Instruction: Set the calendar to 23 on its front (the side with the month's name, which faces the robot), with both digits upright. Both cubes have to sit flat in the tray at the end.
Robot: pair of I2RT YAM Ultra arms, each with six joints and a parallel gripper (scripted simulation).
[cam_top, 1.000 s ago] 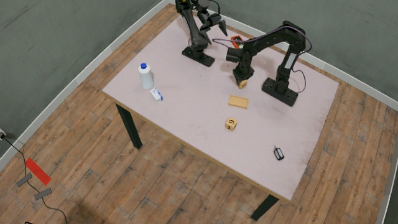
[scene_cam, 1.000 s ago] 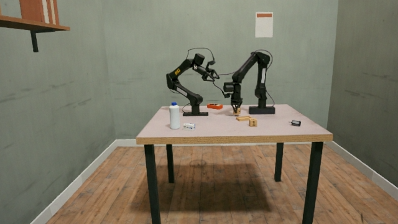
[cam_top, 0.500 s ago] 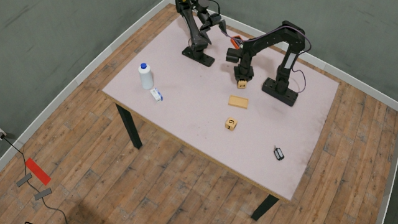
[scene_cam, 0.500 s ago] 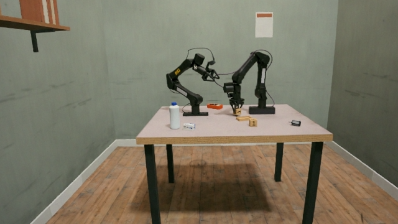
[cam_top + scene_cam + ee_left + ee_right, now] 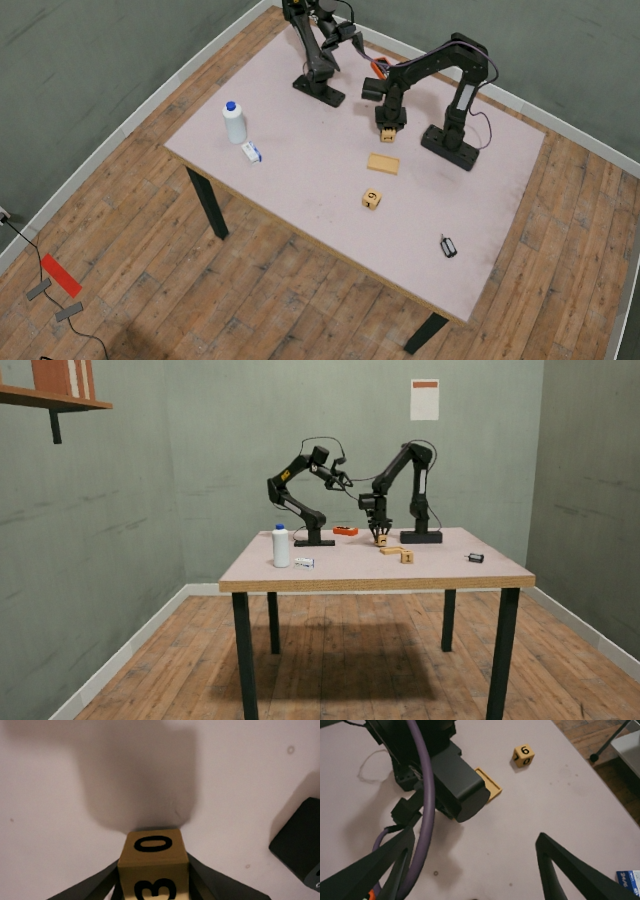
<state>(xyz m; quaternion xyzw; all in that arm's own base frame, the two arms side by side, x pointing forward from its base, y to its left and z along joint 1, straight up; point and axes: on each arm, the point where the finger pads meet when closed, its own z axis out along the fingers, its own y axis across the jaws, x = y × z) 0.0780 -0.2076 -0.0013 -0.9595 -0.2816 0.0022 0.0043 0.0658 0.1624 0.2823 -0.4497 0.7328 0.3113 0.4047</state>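
My left gripper is now 25 cm short of the number cube, 7 cm to the right of it and 2 cm above it. Also, from my left hand: wooden tray (11 cm ahead, 4 cm to the left, 3 cm below); white bottle (26 cm ahead, 44 cm to the right, 4 cm above); black object (27 cm ahead, 34 cm to the left, 2 cm below).
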